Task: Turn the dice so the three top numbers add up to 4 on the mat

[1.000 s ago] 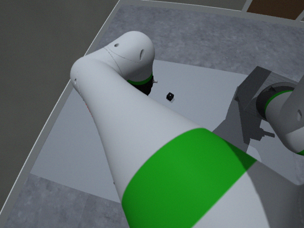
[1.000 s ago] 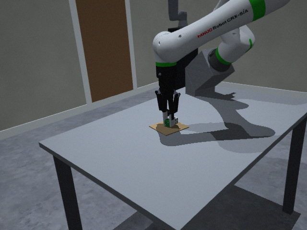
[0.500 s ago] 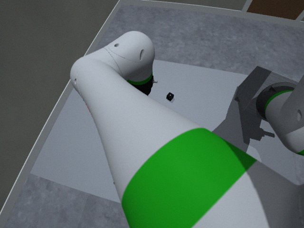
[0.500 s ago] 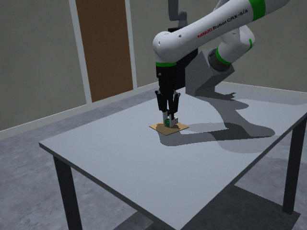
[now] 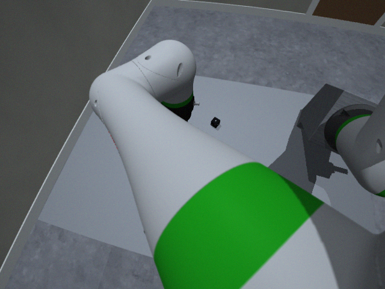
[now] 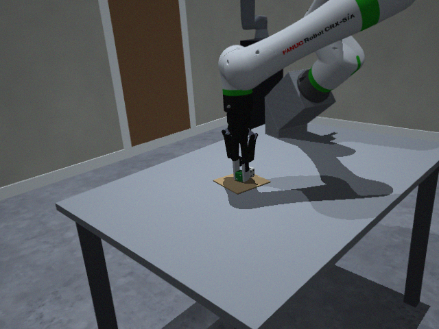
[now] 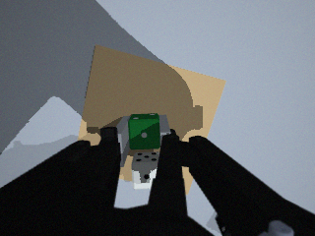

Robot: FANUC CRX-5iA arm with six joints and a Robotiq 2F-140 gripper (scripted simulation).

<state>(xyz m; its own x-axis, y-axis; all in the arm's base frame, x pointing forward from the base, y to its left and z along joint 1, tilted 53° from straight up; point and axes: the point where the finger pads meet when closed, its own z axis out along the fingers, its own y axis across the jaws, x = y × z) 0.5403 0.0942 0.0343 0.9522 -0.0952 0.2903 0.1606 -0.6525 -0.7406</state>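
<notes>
Right now my hand is 20 mm above the green die. Round my hand: tan mat 40 mm below; white die 40 mm behind, 20 mm below, 10 mm to the right; black die 120 mm to the right, 100 mm behind, 30 mm below.
</notes>
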